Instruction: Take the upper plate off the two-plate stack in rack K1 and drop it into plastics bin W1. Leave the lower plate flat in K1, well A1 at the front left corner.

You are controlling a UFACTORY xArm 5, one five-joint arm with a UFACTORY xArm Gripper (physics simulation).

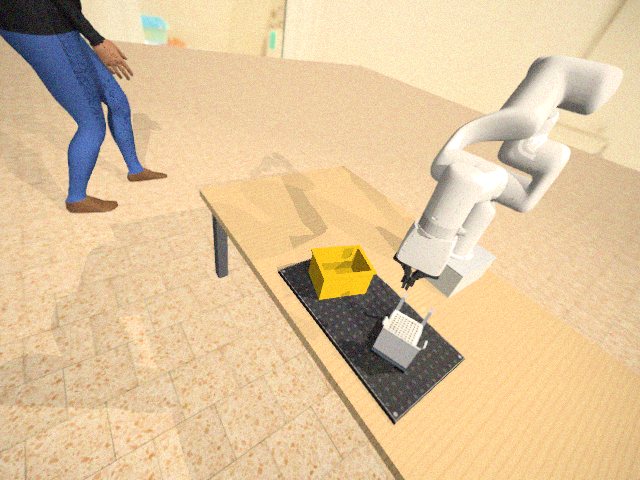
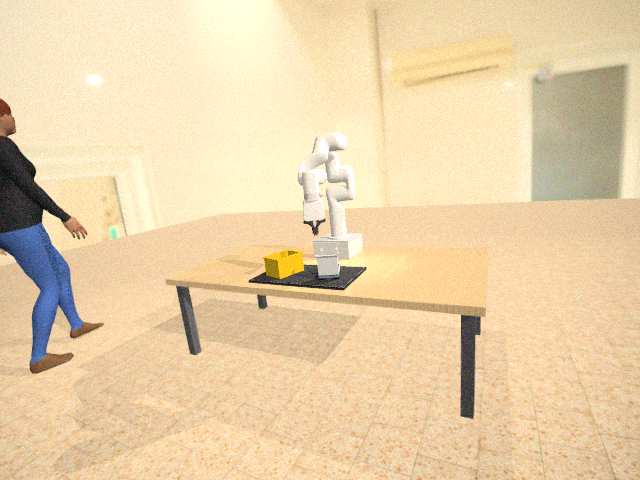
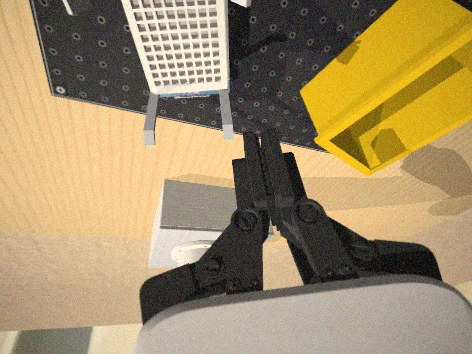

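Observation:
My gripper is shut and empty, its tips above the table just behind rack K1, toward the arm base and bin side. The grey rack has two upright posts on its side near the arm. A white plate with a grid of square wells lies face up in it and looks flat. How many plates are under its top face is hidden. Yellow bin W1 stands apart from the rack; the visible part of its inside is bare yellow.
Rack and bin stand on a black dotted board on the wooden table. The arm's pale base block stands behind the board. A person stands beyond the table.

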